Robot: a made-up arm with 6 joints.
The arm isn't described. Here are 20 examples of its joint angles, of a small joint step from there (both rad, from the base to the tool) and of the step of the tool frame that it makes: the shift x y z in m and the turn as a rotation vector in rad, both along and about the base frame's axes.
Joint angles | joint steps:
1: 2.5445 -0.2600 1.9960 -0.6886 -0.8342 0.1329 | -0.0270 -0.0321 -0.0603 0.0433 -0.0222 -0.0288
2: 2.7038 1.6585 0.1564 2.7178 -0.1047 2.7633 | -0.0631 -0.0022 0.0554 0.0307 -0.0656 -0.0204
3: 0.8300 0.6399 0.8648 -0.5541 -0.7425 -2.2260 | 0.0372 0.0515 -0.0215 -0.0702 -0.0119 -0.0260
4: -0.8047 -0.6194 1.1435 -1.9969 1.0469 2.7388 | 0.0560 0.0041 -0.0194 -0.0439 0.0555 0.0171
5: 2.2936 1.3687 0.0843 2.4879 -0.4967 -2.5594 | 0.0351 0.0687 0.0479 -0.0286 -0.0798 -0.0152
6: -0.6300 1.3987 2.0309 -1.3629 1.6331 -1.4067 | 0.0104 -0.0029 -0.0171 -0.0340 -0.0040 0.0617
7: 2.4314 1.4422 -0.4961 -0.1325 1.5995 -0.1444 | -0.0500 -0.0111 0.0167 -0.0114 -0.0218 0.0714
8: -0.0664 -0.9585 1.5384 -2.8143 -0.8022 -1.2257 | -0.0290 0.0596 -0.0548 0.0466 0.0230 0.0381
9: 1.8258 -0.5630 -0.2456 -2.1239 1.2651 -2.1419 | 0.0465 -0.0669 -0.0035 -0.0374 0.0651 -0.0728
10: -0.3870 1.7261 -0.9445 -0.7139 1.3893 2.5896 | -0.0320 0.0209 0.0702 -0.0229 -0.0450 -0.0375
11: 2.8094 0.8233 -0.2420 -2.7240 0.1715 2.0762 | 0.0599 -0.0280 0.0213 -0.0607 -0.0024 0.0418
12: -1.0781 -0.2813 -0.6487 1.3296 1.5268 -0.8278 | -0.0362 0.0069 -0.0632 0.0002 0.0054 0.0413
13: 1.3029 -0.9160 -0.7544 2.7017 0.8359 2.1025 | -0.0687 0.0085 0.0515 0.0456 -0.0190 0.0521
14: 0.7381 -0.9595 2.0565 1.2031 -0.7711 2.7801 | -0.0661 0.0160 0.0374 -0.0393 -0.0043 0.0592
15: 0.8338 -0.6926 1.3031 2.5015 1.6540 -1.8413 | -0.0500 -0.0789 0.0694 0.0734 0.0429 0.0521
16: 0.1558 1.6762 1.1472 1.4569 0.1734 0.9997 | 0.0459 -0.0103 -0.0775 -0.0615 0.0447 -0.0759
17: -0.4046 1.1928 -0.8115 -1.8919 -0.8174 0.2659 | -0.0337 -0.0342 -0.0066 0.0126 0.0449 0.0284
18: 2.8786 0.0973 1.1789 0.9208 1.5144 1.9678 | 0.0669 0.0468 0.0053 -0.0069 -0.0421 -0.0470
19: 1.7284 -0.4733 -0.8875 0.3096 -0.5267 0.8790 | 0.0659 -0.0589 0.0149 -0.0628 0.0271 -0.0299
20: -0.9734 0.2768 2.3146 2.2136 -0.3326 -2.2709 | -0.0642 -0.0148 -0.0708 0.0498 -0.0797 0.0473
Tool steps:
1: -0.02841 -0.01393 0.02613 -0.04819 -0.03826 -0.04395
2: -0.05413 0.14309 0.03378 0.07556 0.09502 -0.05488
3: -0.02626 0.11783 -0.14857 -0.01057 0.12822 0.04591
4: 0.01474 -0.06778 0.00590 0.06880 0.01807 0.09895
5: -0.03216 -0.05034 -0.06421 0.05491 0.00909 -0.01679
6: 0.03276 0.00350 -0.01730 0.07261 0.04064 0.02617
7: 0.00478 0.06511 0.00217 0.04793 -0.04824 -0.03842
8: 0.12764 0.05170 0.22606 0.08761 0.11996 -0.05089
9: -0.03516 -0.10712 0.05227 0.06030 0.10592 -0.02116
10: 0.03676 -0.01005 -0.07813 -0.01527 -0.03696 -0.09693
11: -0.08753 -0.09953 0.07347 -0.00103 0.05149 0.04683
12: -0.05871 -0.01983 -0.11526 0.02394 0.01630 -0.03969
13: 0.08667 -0.03643 0.07384 0.04728 -0.10330 -0.05646
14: -0.09200 0.11158 -0.02178 -0.01069 0.01521 -0.07801
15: -0.19204 -0.13072 -0.17999 0.08477 -0.11735 -0.14171
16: -0.06478 0.12175 -0.10790 0.12414 0.09890 0.01250
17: 0.02140 -0.03545 0.00964 -0.04221 -0.01720 0.01593
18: -0.11320 -0.02126 -0.01289 -0.03294 -0.09943 0.07363
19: -0.10791 -0.02274 0.10007 0.08678 0.09838 0.02685
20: 0.06023 -0.03725 0.05637 0.07389 -0.07894 -0.11794
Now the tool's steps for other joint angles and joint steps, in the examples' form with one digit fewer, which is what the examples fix.
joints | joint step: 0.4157 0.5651 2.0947 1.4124 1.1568 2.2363 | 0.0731 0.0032 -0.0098 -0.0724 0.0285 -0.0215
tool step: -0.0074 0.0187 -0.0004 -0.0369 0.0120 0.1553
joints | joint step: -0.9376 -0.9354 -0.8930 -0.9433 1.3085 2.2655 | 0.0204 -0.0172 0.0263 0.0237 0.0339 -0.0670
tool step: 0.0028 0.0382 0.0650 -0.0976 -0.0630 0.0315
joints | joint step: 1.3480 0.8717 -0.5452 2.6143 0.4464 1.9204 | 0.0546 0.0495 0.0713 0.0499 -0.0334 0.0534
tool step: -0.0635 0.0707 -0.0205 0.0581 -0.0245 0.1523
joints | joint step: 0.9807 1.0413 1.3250 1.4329 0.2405 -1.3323 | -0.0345 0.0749 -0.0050 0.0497 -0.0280 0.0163
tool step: 0.1306 0.0220 -0.1889 -0.0976 -0.0014 -0.0777
